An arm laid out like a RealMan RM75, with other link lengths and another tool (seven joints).
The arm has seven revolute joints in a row. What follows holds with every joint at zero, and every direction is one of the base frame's.
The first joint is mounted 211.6 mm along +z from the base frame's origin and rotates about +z.
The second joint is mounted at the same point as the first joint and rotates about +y.
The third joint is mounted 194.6 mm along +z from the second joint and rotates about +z.
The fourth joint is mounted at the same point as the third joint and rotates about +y.
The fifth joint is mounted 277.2 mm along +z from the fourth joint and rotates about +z.
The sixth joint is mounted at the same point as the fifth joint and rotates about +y.
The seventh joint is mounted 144 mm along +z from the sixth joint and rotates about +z.
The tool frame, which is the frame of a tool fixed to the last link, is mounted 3 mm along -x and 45 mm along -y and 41 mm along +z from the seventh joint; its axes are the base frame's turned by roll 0, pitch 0.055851 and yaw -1.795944 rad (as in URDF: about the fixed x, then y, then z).
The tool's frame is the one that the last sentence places.
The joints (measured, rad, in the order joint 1, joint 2, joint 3, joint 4, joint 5, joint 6, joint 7), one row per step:
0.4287 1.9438 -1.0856 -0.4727 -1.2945 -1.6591 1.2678
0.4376 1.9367 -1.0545 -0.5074 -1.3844 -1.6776 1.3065
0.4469 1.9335 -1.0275 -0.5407 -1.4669 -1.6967 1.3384
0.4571 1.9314 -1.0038 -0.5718 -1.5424 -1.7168 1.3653
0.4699 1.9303 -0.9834 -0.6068 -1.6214 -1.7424 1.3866
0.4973 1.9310 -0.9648 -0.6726 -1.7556 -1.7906 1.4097
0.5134 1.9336 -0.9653 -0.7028 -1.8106 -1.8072 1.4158
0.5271 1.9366 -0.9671 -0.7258 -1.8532 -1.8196 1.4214
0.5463 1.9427 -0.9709 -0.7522 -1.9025 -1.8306 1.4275
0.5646 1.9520 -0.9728 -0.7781 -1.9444 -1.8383 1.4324
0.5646 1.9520 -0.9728 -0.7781 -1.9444 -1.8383 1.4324
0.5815 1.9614 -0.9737 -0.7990 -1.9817 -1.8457 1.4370
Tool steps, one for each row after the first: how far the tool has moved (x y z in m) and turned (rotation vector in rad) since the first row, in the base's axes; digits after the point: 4 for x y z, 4 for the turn. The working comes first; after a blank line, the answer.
Tool pose at each row, in the base's axes (x y z in m, rotation vector in rad; the steps are taken from these numbers as rounded here):
0.2393 0.3919 -0.0060 -1.7755 -1.3940 0.3599
0.2370 0.3917 -0.0044 -1.8177 -1.4537 0.3658
0.2346 0.3910 -0.0036 -1.8553 -1.5114 0.3694
0.2322 0.3903 -0.0027 -1.8890 -1.5676 0.3706
0.2286 0.3891 -0.0020 -1.9192 -1.6386 0.3717
0.2201 0.3865 -0.0023 -1.9623 -1.7892 0.3696
0.2147 0.3865 -0.0036 -1.9751 -1.8642 0.3643
0.2104 0.3865 -0.0050 -1.9856 -1.9224 0.3595
0.2042 0.3873 -0.0076 -1.9944 -1.9921 0.3515
0.1973 0.3887 -0.0101 -1.9945 -2.0530 0.3422
0.1973 0.3887 -0.0101 -1.9945 -2.0530 0.3422
0.1912 0.3898 -0.0126 -1.9949 -2.1045 0.3351

-0.0023 -0.0002 0.0016 -0.0464 -0.0498 0.0241
-0.0047 -0.0009 0.0024 -0.0881 -0.0974 0.0475
-0.0071 -0.0016 0.0033 -0.1259 -0.1436 0.0701
-0.0107 -0.0028 0.0040 -0.1650 -0.1967 0.1025
-0.0192 -0.0054 0.0037 -0.2333 -0.3026 0.1748
-0.0246 -0.0054 0.0024 -0.2605 -0.3537 0.2115
-0.0289 -0.0054 0.0010 -0.2825 -0.3940 0.2392
-0.0351 -0.0046 -0.0016 -0.3059 -0.4417 0.2724
-0.0420 -0.0032 -0.0041 -0.3209 -0.4815 0.3029
-0.0420 -0.0032 -0.0041 -0.3209 -0.4815 0.3029
-0.0481 -0.0021 -0.0066 -0.3347 -0.5150 0.3285

